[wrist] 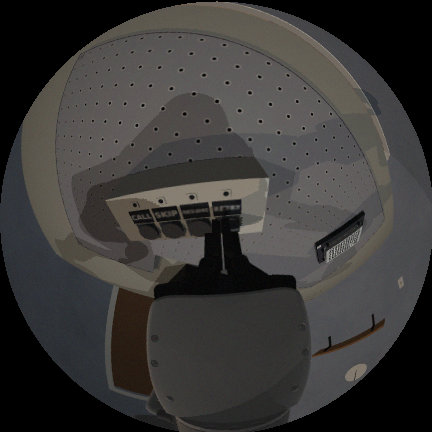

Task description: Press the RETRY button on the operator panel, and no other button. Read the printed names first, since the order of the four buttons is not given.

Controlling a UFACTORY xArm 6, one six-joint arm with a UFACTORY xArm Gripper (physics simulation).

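Places are measured from the arm's base along level axes (x ahead, y left, z up), in metres.
Where they show: gripper, fingertip midpoint: (pixel 220 228).
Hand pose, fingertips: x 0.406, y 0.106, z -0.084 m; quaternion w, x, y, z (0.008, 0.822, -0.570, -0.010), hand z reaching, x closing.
Note:
Each offset is from my fingertips to the top centre of the thing. "*": to the spot under its first point. Level surfaces: height alone.
The operator panel @[* dz -0.009, dx +0.035, dy -0.026 m] (pixel 257 202) is a pale box left of and below the middle of the wrist view. Its printed names from left to right read CALL, SKIP, RESUME and RETRY, the last two blurred. Below them are the dark CALL button @[* dz -0.006, dx -0.032, dy +0.073 m] (pixel 149 231), SKIP button @[* dz -0.006, dx -0.022, dy +0.045 m] (pixel 173 230), RESUME button @[* dz -0.006, dx -0.011, dy +0.020 m] (pixel 198 228) and RETRY button @[* dz -0.006, dx +0.004, dy -0.014 m] (pixel 234 224). My gripper (pixel 220 228) is shut and empty. Its tips overlap the left part of the RETRY button, just under the RETRY label @[* dz -0.008, dx +0.022, dy +0.001 m] (pixel 226 206), and hide part of that button. Contact and how far the button is pushed in cannot be told.
The panel stands on a perforated grey board @[dz -0.061 m] (pixel 280 105) with a pale rim (pixel 40 135). A black device with a light grille @[dz -0.035, dx -0.022, dy -0.345 m] (pixel 344 244) lies at the right. A brown shelf (pixel 350 341) and a round clock (pixel 355 372) show at the lower right.

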